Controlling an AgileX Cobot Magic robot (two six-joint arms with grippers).
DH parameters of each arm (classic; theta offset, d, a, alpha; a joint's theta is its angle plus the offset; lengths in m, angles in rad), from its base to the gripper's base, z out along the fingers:
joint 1: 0 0.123 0 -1.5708
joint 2: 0.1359 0 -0.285 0
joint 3: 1.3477 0 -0.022 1.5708
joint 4: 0 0.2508 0 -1.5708
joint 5: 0 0 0.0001 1.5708
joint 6: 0 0.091 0 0
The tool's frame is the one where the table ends.
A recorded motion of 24 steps. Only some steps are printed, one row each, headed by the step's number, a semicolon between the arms.
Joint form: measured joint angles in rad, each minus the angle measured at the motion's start. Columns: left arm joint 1, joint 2, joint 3, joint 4, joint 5, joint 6; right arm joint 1, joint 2, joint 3, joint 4, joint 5, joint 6.
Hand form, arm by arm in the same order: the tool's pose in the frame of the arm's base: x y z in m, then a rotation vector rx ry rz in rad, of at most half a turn. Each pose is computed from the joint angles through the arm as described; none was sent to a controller.
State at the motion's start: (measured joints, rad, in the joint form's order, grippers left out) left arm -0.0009 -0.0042 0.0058 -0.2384 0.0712 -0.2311; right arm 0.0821 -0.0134 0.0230 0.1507 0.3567 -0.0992
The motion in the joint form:
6: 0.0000 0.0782 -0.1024 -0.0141 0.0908 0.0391; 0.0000 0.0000 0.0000 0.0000 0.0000 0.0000
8: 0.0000 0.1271 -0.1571 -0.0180 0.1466 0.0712; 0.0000 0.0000 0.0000 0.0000 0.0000 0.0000
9: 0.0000 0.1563 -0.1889 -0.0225 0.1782 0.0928; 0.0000 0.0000 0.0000 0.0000 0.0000 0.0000
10: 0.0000 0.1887 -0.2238 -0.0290 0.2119 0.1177; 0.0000 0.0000 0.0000 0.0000 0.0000 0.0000
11: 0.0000 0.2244 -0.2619 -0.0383 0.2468 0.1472; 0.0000 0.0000 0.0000 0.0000 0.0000 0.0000
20: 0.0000 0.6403 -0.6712 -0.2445 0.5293 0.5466; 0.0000 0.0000 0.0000 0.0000 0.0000 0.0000
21: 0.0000 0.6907 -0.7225 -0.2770 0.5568 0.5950; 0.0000 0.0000 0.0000 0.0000 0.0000 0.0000
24: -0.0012 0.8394 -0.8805 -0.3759 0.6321 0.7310; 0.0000 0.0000 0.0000 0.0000 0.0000 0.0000
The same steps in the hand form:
6: 0.0590 -0.0037 0.2273 -0.3256 1.5979 -0.3732; 0.0523 0.0091 0.1744 -0.0736 1.8465 0.1351
8: 0.0615 -0.0051 0.2380 -0.3003 1.6512 -0.3565; 0.0523 0.0091 0.1744 -0.0736 1.8465 0.1351
9: 0.0633 -0.0059 0.2441 -0.2837 1.6819 -0.3471; 0.0523 0.0091 0.1744 -0.0736 1.8465 0.1351
10: 0.0655 -0.0068 0.2509 -0.2647 1.7147 -0.3377; 0.0523 0.0091 0.1744 -0.0736 1.8465 0.1351
11: 0.0682 -0.0079 0.2583 -0.2423 1.7485 -0.3285; 0.0523 0.0091 0.1744 -0.0736 1.8465 0.1351
20: 0.1221 -0.0240 0.3362 0.0792 1.9966 -0.3254; 0.0523 0.0091 0.1744 -0.0736 1.8465 0.1351
21: 0.1311 -0.0265 0.3454 0.1216 2.0088 -0.3385; 0.0523 0.0091 0.1744 -0.0736 1.8465 0.1351
24: 0.1600 -0.0343 0.3728 0.2458 2.0197 -0.3881; 0.0523 0.0091 0.1744 -0.0736 1.8465 0.1351

